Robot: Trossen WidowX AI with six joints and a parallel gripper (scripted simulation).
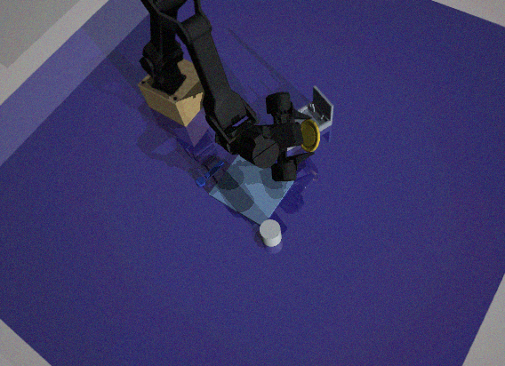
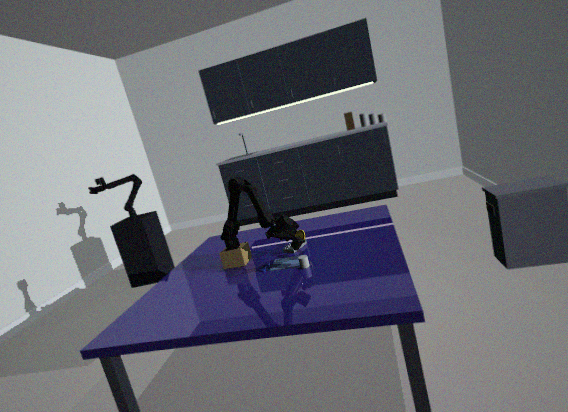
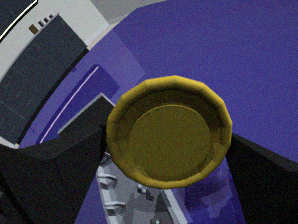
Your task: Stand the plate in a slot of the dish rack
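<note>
Right now my gripper tip is 5 cm past the grey dish rack, 5 cm to the right of it and 5 cm above it. The rest, counted from my gripper tip: white cup: 1 cm ahead, 23 cm to the right, 5 cm below; blue utensil: 20 cm behind, 16 cm to the right, 7 cm below.
</note>
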